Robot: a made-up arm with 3 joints.
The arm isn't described. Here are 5 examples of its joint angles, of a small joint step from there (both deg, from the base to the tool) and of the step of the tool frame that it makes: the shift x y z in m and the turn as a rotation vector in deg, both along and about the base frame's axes.
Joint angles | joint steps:
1: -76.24 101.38 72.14 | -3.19 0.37 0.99
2: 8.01 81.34 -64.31 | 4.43 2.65 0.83
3: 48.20 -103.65 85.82 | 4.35 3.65 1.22
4: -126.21 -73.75 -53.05 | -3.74 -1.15 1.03
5: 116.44 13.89 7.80 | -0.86 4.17 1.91
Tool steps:
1: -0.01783 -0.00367 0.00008 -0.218 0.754 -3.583
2: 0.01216 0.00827 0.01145 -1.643 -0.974 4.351
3: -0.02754 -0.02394 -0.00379 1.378 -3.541 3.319
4: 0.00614 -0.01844 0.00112 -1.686 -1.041 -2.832
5: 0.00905 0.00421 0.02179 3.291 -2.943 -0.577
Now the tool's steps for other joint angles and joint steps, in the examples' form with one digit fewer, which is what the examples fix.
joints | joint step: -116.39 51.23 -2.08 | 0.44 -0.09 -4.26
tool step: -0.0068 0.0180 0.0082 -3.77 -0.84 -1.15
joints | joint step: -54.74 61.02 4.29 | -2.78 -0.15 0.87
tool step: -0.0101 -0.0032 -0.0012 -0.07 0.61 -2.44
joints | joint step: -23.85 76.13 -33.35 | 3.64 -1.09 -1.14
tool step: 0.0076 -0.0091 -0.0075 1.95 -0.83 3.38
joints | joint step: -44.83 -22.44 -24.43 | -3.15 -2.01 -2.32
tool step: -0.0208 0.0061 -0.0094 1.46 -0.03 -5.28
